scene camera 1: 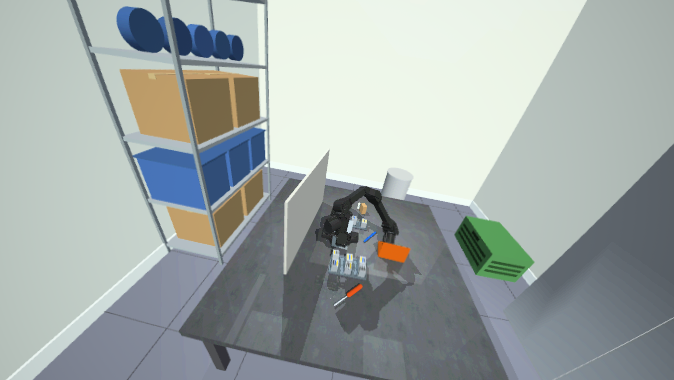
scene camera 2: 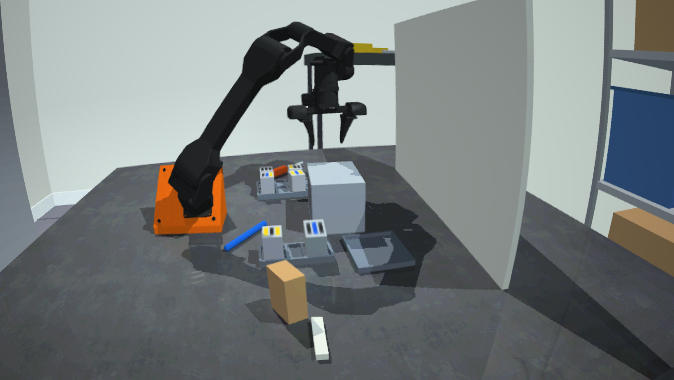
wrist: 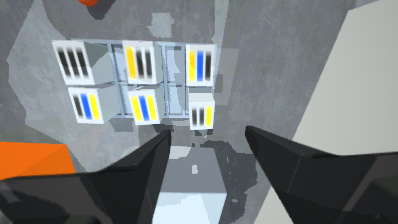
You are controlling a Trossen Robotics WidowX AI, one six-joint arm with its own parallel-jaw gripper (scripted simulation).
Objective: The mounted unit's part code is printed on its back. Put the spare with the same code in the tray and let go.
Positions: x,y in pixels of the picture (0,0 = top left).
Labels:
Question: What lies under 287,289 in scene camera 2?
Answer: A tan block.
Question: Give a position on a rack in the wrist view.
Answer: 174,85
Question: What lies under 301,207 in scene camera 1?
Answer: A tall white panel.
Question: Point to a grey tray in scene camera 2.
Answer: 374,251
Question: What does the gripper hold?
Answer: Nothing.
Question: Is the gripper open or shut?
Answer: Open.

